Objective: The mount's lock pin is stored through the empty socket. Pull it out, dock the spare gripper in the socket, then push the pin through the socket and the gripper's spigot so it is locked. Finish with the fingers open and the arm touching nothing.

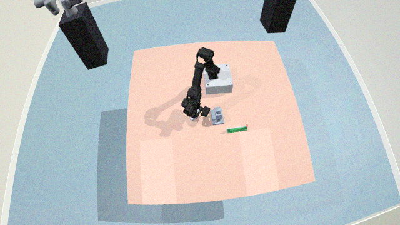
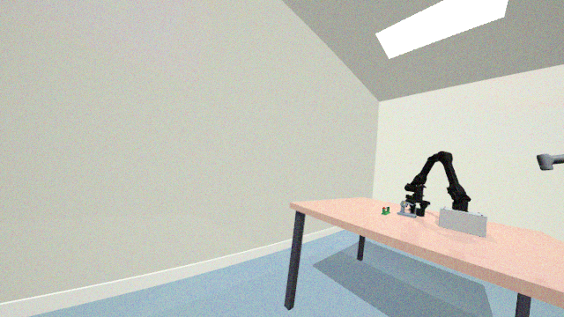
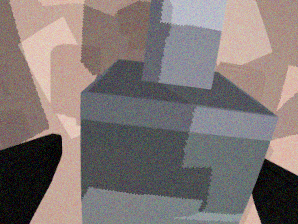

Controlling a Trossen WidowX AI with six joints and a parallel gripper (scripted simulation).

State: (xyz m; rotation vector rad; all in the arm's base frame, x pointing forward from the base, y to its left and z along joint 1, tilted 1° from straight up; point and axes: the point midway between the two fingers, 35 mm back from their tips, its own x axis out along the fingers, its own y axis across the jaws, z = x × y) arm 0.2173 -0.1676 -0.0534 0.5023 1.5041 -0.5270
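Right now my gripper tip is 1 cm short of the spare gripper, 1 cm to the left of it and 1 cm below it. The rest, counted from my gripper tip: green cradle (18 cm ahead, 25 cm to the left, 1 cm above); mount socket (7 cm ahead, 14 cm to the left, 4 cm above).
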